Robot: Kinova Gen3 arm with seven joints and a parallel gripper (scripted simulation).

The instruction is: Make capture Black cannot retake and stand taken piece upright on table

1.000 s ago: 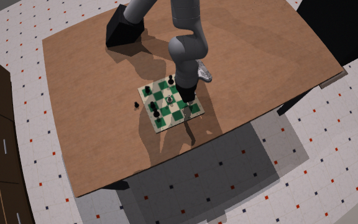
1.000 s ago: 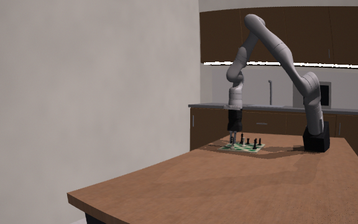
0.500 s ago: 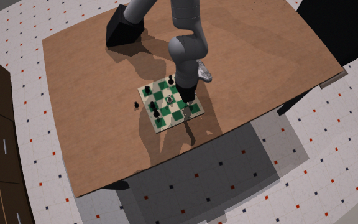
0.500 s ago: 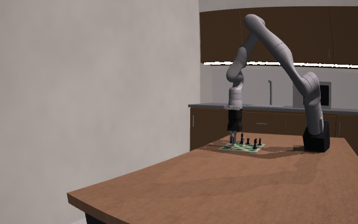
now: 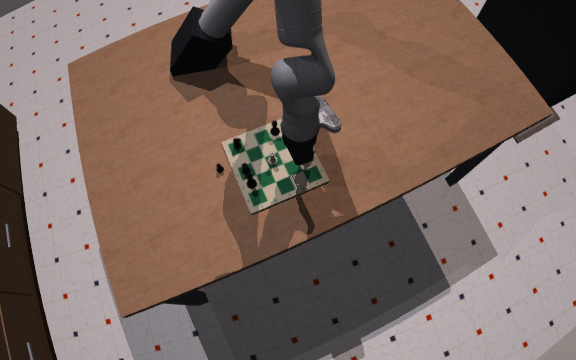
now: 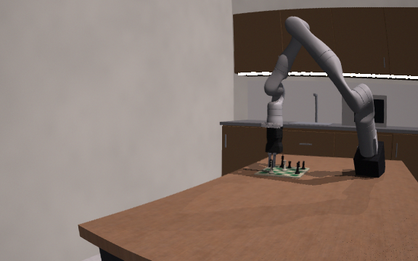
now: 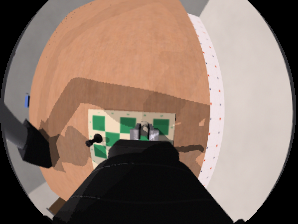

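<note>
My gripper is now 3 cm past the cream chessboard, 8 cm to the left of it and 5 cm above it.
</note>
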